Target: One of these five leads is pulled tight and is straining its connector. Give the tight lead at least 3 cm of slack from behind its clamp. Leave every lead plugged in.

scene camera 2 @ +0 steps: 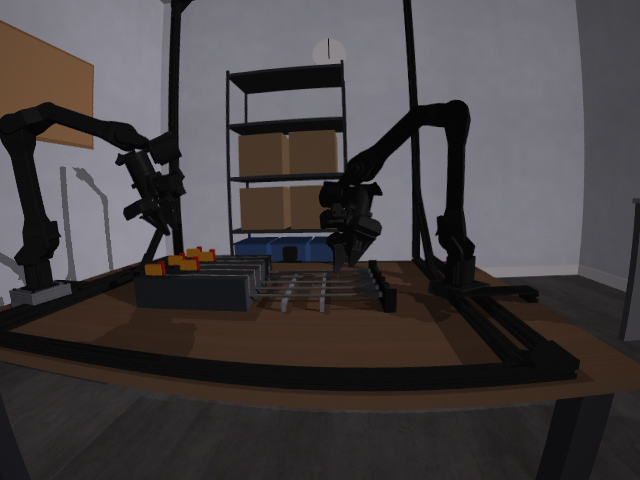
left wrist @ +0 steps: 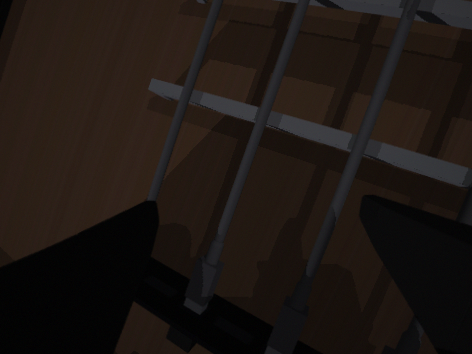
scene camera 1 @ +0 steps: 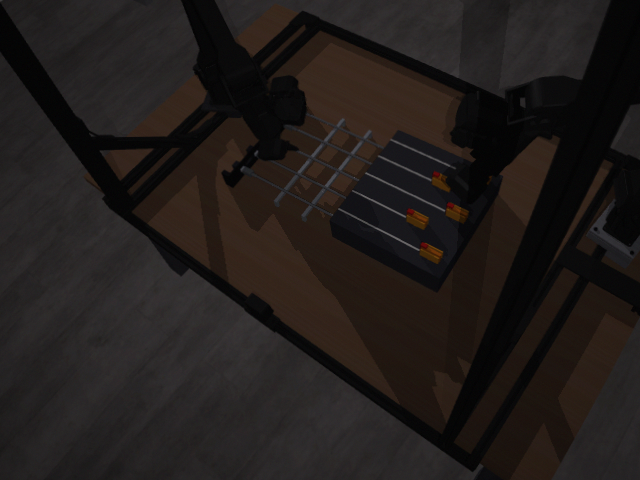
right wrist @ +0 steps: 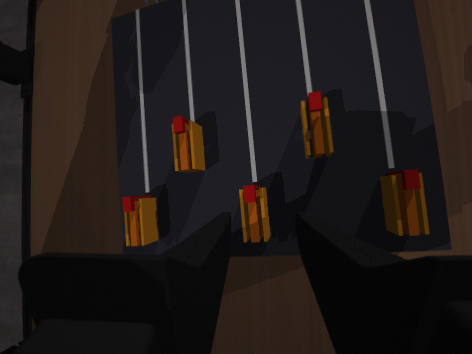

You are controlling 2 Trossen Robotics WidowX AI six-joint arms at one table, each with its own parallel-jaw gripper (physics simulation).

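Frame: origin at the left arm's base, x ahead, y left, z up, level; centimetres.
Seen in the pictures: left gripper, fingertip midpoint: (scene camera 2: 342, 269) (left wrist: 259, 208) (scene camera 1: 300, 131); right gripper, fingertip midpoint: (scene camera 2: 172, 233) (right wrist: 263, 221); left arm's base, link origin: (scene camera 2: 459, 282) (scene camera 1: 224, 95); right arm's base, link origin: (scene camera 2: 40, 286) (scene camera 1: 623, 227).
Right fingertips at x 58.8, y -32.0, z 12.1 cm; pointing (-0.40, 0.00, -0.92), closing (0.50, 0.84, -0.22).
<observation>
Offsets run from my right fingertips to a thing's middle. "pt": to the spot under its first point.
Five pale leads run from the black connector strip (scene camera 1: 232, 178) (scene camera 2: 390, 299) over a dark block {dz -11.5, dx -8.4, dy +2.2 cm} (scene camera 1: 385, 253) (scene camera 2: 191, 293) to orange clamps with red ends. Which lead is tight cannot be told. My left gripper (scene camera 1: 281, 150) (scene camera 2: 344, 266) (left wrist: 259, 208) is open above the leads near the strip. Grey plugs (left wrist: 202, 280) (left wrist: 287, 325) show between its fingers in the left wrist view. My right gripper (scene camera 2: 166, 231) (right wrist: 263, 221) is partly open and empty, above the block, its tips on either side of the middle clamp {pt dz -5.8, dx -0.3, dy -1.4 cm} (right wrist: 255, 215) in the right wrist view.
Two grey crossbars {pt dz -12.8, dx -33.4, dy +13.5 cm} (scene camera 1: 310, 160) (scene camera 2: 323, 291) run across under the leads between strip and block. Other clamps (right wrist: 141, 220) (right wrist: 187, 145) (right wrist: 317, 127) (right wrist: 406, 202) stand beside the middle one. A black frame (scene camera 2: 289, 377) edges the wooden table.
</observation>
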